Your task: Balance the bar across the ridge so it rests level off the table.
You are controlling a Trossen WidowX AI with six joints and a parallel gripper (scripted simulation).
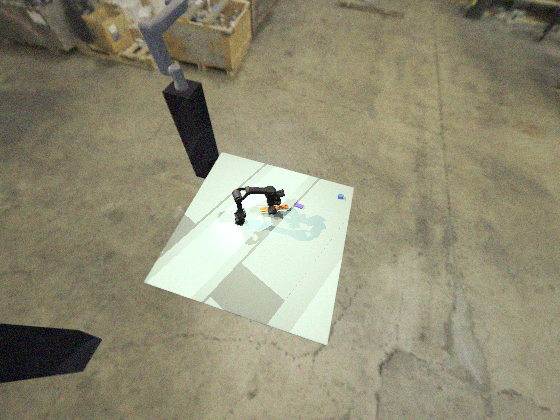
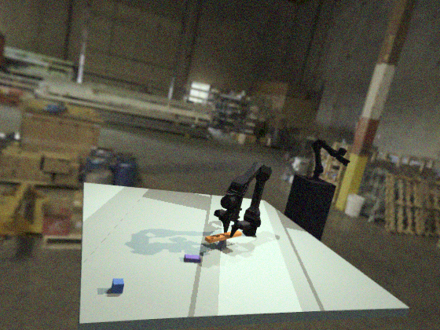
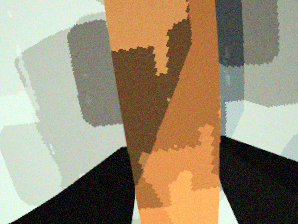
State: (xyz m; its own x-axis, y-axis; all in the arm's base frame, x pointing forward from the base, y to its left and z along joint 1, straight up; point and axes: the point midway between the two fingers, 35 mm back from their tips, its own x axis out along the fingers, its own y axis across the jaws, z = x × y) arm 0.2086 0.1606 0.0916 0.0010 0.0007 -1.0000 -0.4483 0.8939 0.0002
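The orange bar lies 3 cm ahead of my gripper tip and 1 cm to the left of it. Round my gripper tip: blue cube 53 cm ahead, 34 cm to the left, 4 cm below; purple block 21 cm ahead, 13 cm to the left, 5 cm below.
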